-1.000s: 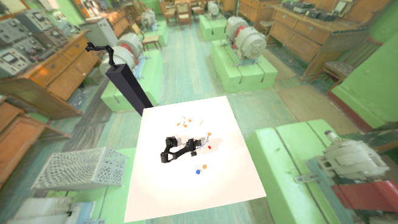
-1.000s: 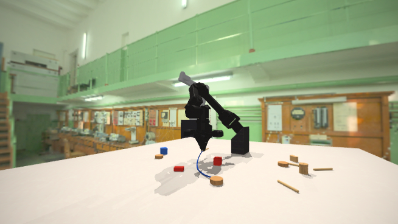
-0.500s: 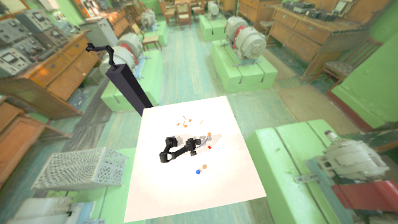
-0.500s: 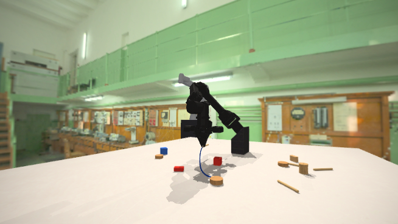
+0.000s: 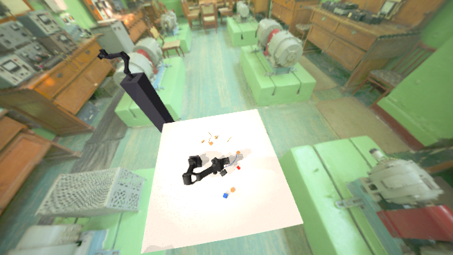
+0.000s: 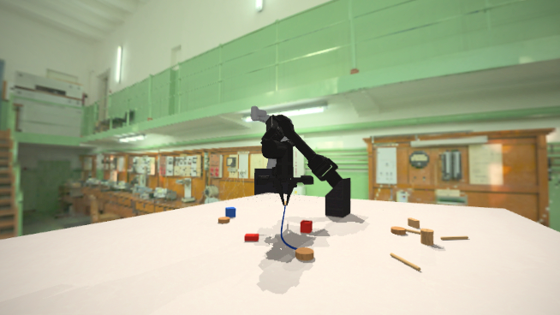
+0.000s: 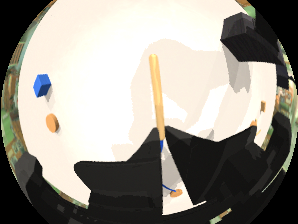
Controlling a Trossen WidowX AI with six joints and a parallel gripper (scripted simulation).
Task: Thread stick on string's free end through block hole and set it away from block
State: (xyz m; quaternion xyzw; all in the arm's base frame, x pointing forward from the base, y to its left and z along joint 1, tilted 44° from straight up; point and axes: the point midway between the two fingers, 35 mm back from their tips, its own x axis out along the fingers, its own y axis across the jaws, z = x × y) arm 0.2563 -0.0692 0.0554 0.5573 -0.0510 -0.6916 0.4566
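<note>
Now: the thin wooden stick 1 cm to the right of my gripper tip and 1 cm behind it. The rest, counted from my gripper tip: red cube: 10 cm to the left, 5 cm below, 3 cm ahead; then flat red piece: 18 cm ahead, 5 cm below, 2 cm to the left; then blue cube: 23 cm to the right, 4 cm below, 4 cm ahead.
</note>
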